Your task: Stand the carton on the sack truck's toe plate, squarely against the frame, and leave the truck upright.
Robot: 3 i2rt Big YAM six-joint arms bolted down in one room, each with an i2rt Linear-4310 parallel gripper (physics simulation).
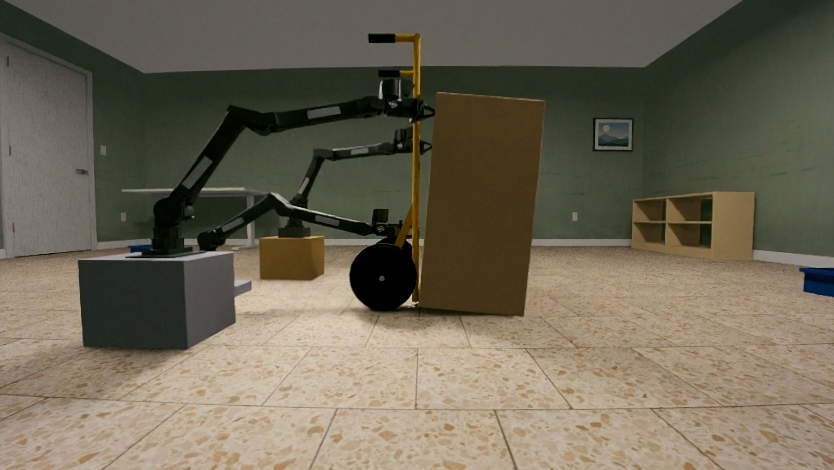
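Note:
The tall brown carton (481, 204) leans slightly, its top farther from the yellow sack truck (416, 175) than its bottom. Its lower left edge is close by the truck's frame, with a narrow gap widening upward. The truck stands upright on its black wheels; its toe plate is hidden by the carton. The front arm's gripper (429, 111) reaches past the frame to the carton's upper left edge. The back arm's gripper (426, 146) reaches close to the carton lower down. The low middle arm's gripper (402, 228) is at the frame above the wheel, partly hidden. Finger openings are too small to tell.
A grey block (134, 303) carries the front arm, and an ochre block (290, 258) carries the back arm. A white table (192, 190) stands behind them. A wooden shelf unit (732, 224) and a blue bin (818, 282) are at the right.

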